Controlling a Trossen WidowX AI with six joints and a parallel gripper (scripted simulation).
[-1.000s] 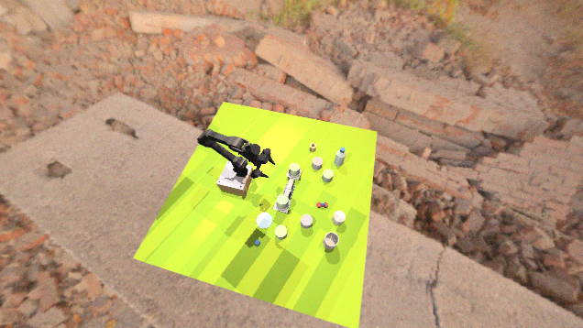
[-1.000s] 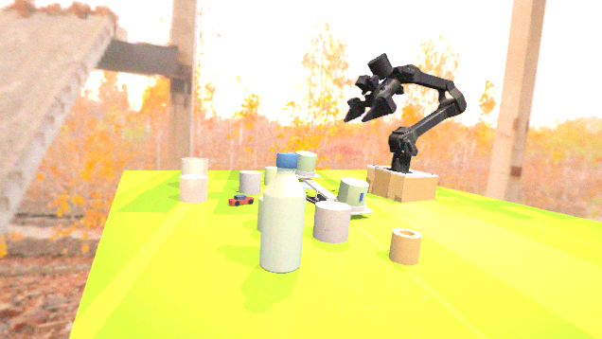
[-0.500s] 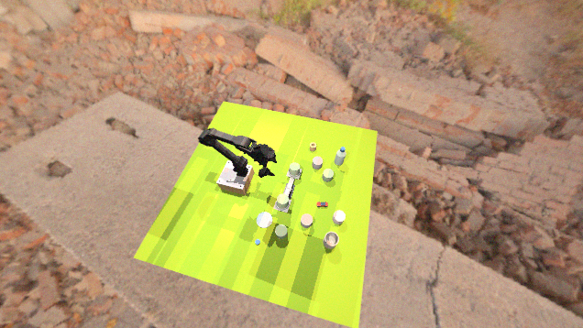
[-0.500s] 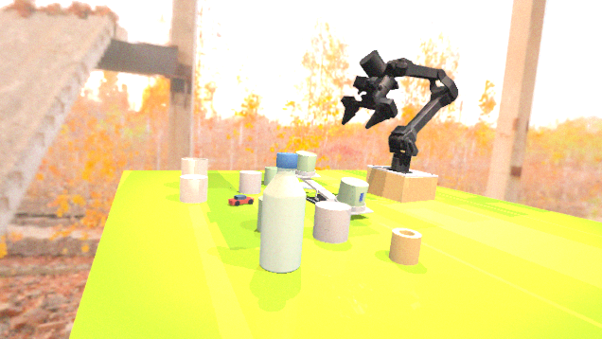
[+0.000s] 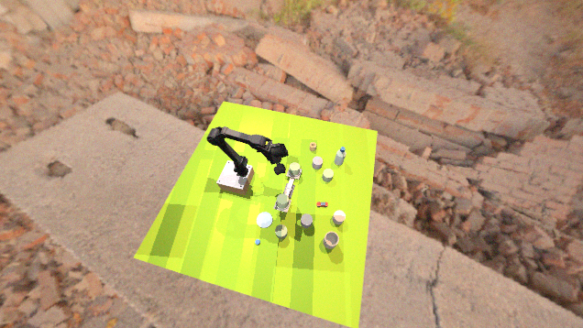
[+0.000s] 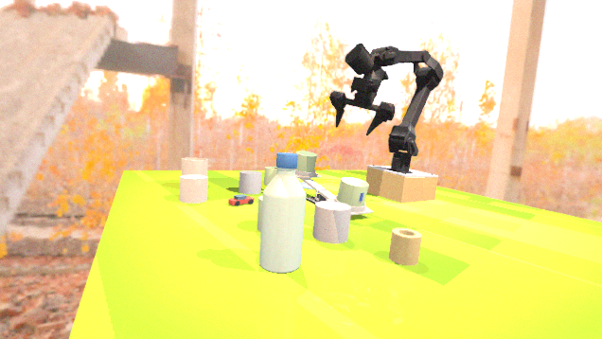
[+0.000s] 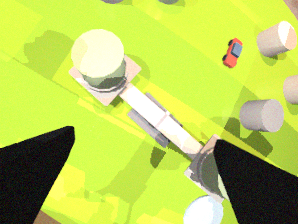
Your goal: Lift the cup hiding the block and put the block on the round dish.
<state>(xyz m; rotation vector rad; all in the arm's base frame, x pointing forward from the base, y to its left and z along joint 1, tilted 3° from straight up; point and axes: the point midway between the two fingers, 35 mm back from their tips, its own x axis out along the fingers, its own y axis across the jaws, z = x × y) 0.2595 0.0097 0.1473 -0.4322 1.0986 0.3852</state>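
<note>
The pale grey-green block is 180 mm below my gripper tip, 80 mm to the left of it and 60 mm ahead of it. Also, from my gripper tip: balance beam 180 mm below, 50 mm to the right, 40 mm ahead; then small red toy car 270 mm ahead, 200 mm below, 110 mm to the right; then pale blue round dish 270 mm to the right, 210 mm below, 70 mm behind.
</note>
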